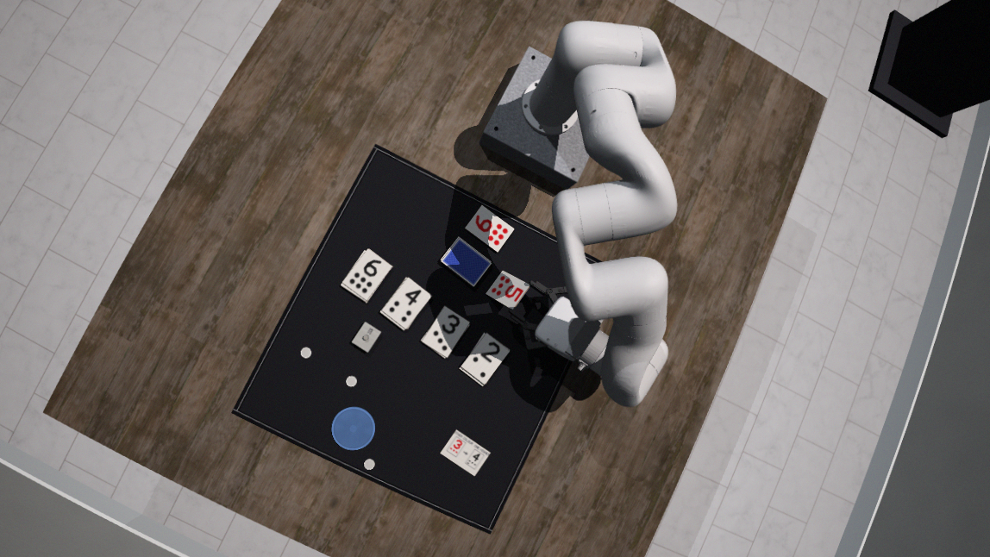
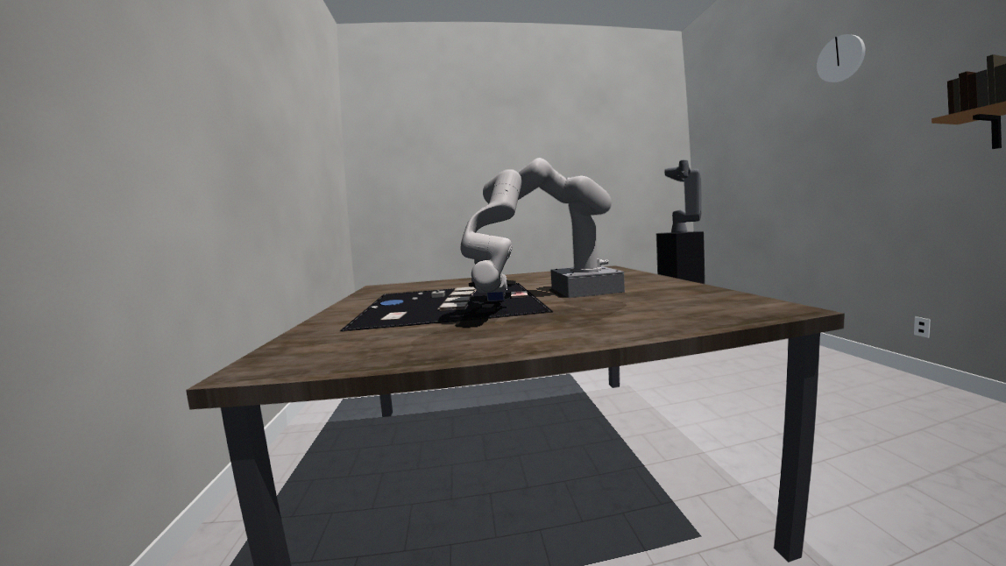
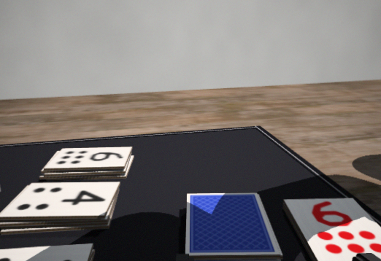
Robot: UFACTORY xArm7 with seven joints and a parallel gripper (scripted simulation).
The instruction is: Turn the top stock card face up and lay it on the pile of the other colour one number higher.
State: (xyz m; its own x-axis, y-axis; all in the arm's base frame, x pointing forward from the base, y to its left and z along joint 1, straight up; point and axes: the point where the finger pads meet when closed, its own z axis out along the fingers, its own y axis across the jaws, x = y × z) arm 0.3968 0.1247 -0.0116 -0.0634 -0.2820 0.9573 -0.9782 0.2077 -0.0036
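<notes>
My hand is 140 mm short of the black 2 card, 60 mm above it and 20 mm to the left of it. From my hand the other things lie so: black 4 card 220 mm to the right, 110 mm ahead, 50 mm below; black 3 card 130 mm ahead, 120 mm to the right, 60 mm below; black mat 150 mm ahead, 140 mm to the right, 80 mm below.
</notes>
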